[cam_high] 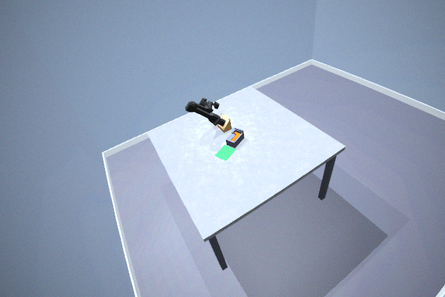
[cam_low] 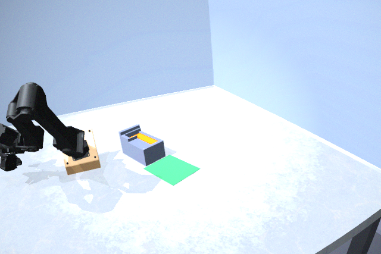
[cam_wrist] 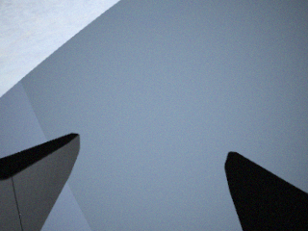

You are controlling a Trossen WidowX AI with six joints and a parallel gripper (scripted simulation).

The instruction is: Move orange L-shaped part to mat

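My gripper tip is 550 mm short of the orange l-shaped part, 110 mm to the left of it and 80 mm above it. Round my gripper tip: green mat (610 mm ahead, 270 mm to the right, 140 mm below).
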